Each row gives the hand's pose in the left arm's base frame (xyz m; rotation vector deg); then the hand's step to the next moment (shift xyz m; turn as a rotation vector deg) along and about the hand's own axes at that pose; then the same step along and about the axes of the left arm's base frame.
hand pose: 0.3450 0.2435 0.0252 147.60 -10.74 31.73
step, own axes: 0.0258 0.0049 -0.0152 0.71 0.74 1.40
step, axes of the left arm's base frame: 0.0170 0.0025 0.0250 0.96 -1.36 -0.49
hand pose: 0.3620 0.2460 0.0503 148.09 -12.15 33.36
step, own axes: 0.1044 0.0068 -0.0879 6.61 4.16 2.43
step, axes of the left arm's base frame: 0.0600 0.0321 0.1185 5.79 -5.11 2.71
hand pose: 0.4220 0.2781 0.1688 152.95 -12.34 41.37
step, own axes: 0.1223 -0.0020 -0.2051 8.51 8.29 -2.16
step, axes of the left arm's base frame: 0.0117 0.0746 0.2265 4.34 -7.24 8.64
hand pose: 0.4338 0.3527 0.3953 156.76 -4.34 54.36
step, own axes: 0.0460 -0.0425 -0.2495 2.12 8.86 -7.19
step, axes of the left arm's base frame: -0.1088 0.1039 0.2086 -3.80 -6.75 8.64
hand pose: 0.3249 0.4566 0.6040 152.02 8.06 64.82
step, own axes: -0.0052 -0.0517 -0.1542 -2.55 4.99 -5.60
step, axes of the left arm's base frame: -0.1142 0.0786 0.0852 -5.85 -4.20 3.29
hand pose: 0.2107 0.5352 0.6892 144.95 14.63 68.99
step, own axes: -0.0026 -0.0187 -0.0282 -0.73 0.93 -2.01
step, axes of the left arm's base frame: -0.0240 0.0227 0.0079 -2.00 -0.65 1.00
